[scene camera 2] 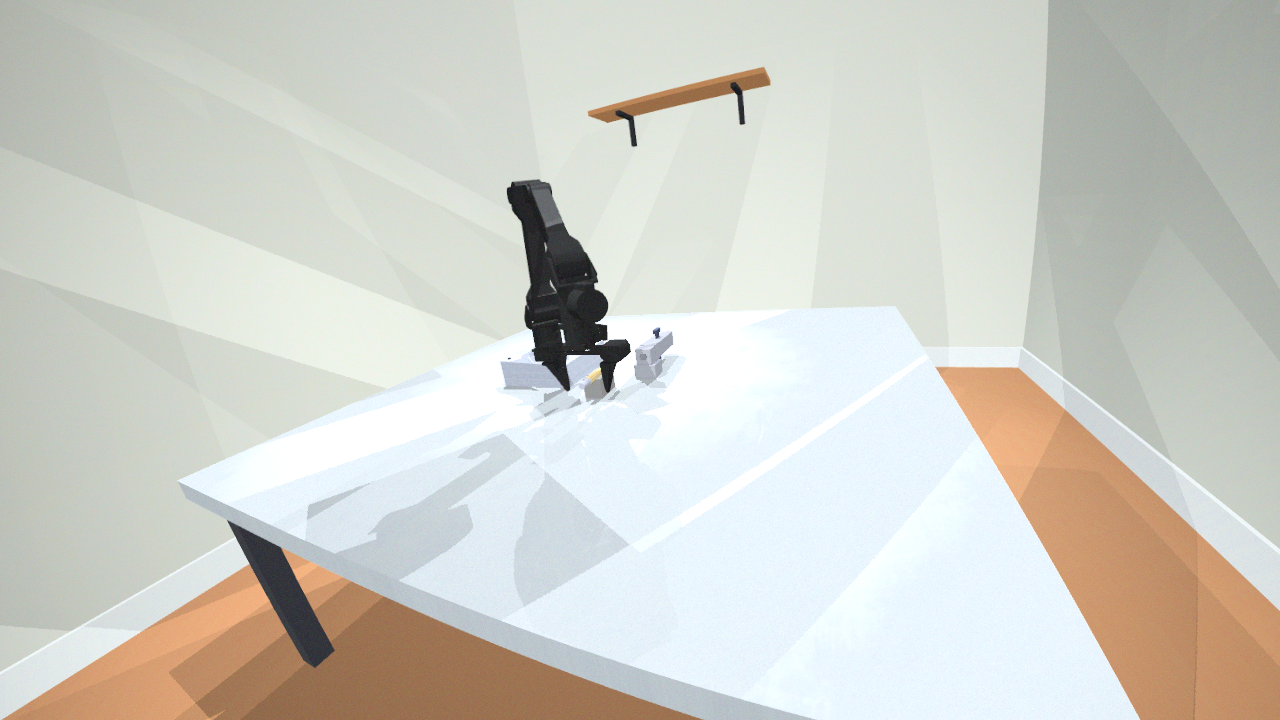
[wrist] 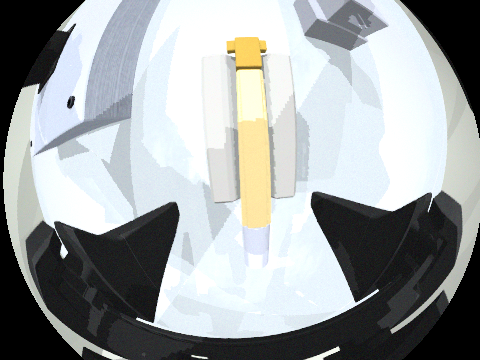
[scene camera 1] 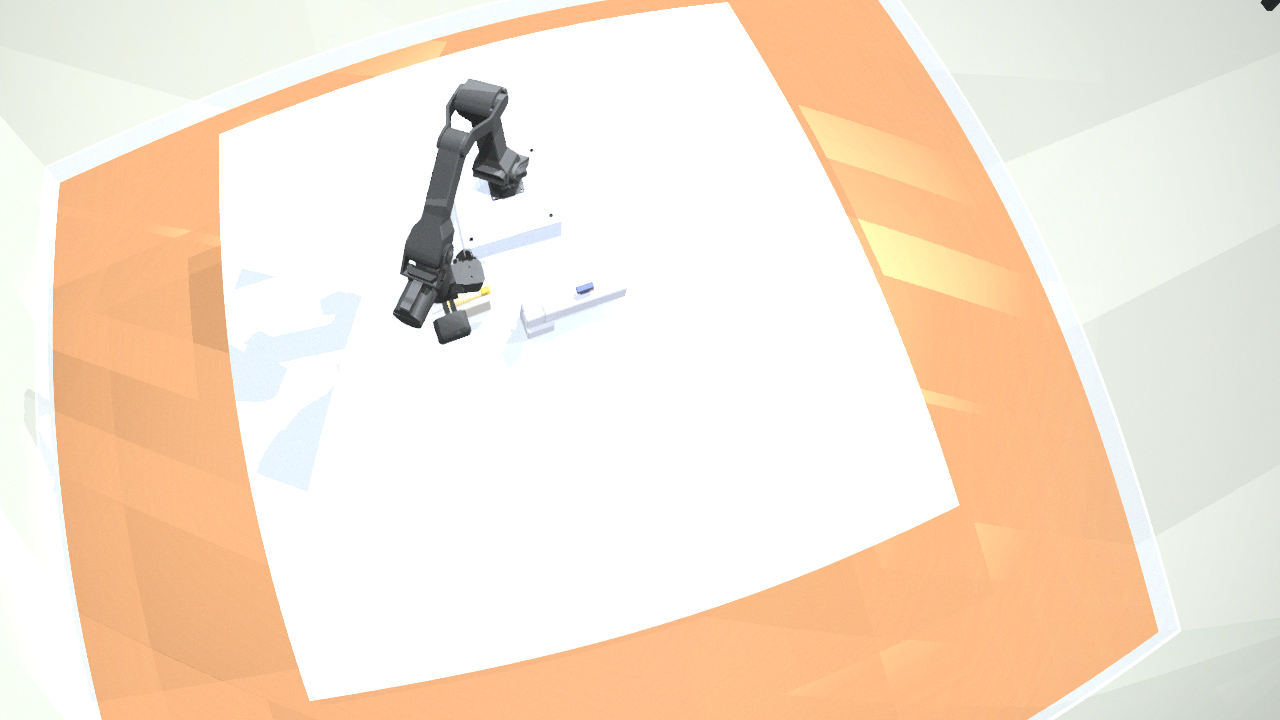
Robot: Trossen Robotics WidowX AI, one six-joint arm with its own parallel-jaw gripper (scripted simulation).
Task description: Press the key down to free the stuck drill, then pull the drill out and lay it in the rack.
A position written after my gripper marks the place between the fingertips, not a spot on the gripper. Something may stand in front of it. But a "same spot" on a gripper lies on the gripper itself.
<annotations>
My gripper shows in scene camera 2, in the wrist view and in scene camera 1 (445, 309). One and the same spot on my gripper: (scene camera 2: 557, 363) is (wrist: 141, 302).
</annotations>
